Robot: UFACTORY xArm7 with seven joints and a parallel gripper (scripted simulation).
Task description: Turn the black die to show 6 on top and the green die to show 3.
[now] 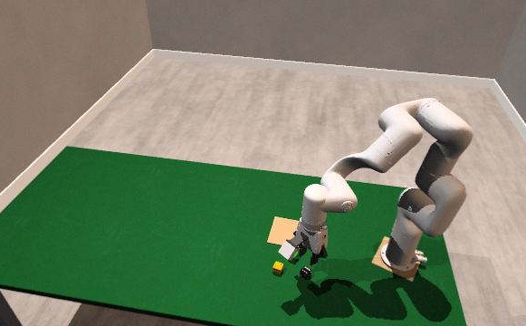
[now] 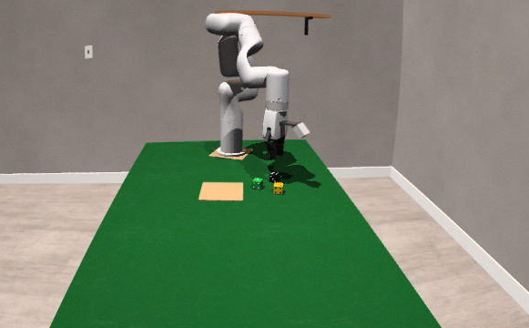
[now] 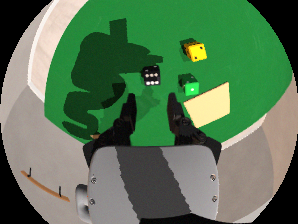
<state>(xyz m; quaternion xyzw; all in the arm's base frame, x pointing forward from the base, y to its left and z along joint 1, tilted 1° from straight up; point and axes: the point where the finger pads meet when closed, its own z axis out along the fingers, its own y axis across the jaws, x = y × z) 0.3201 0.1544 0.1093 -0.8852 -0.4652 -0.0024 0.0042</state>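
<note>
My gripper is now 9 cm above the black die. Also, from my hand: green die: 6 cm ahead, 6 cm to the right, 9 cm below; then tan mat: 9 cm ahead, 18 cm to the right, 11 cm below; then yellow die: 10 cm ahead, 9 cm below.
</note>
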